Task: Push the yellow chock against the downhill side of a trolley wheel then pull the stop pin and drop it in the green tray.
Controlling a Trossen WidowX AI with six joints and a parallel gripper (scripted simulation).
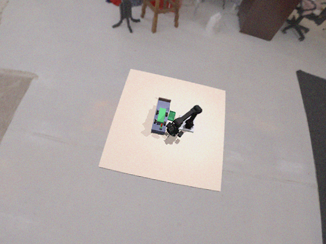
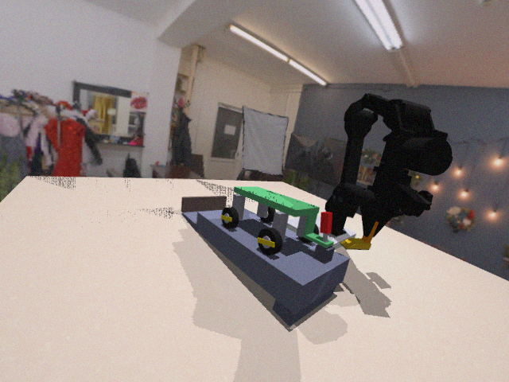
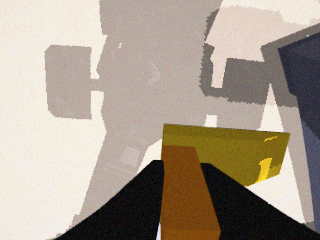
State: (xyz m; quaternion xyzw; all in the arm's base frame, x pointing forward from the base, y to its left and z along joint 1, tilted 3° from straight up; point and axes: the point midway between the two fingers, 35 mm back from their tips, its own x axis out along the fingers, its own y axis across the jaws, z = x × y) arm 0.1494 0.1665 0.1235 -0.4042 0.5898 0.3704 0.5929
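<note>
My gripper tip is 14 cm short of the red-headed stop pin, 2 cm to the left of it and 1 cm below it. From my gripper tip the other things lie so: green-decked trolley: 17 cm ahead, 14 cm to the right, 1 cm below; blue-grey ramp: 17 cm ahead, 14 cm to the right, 7 cm below; yellow chock: 2 cm ahead, 1 cm to the right, 1 cm below.
</note>
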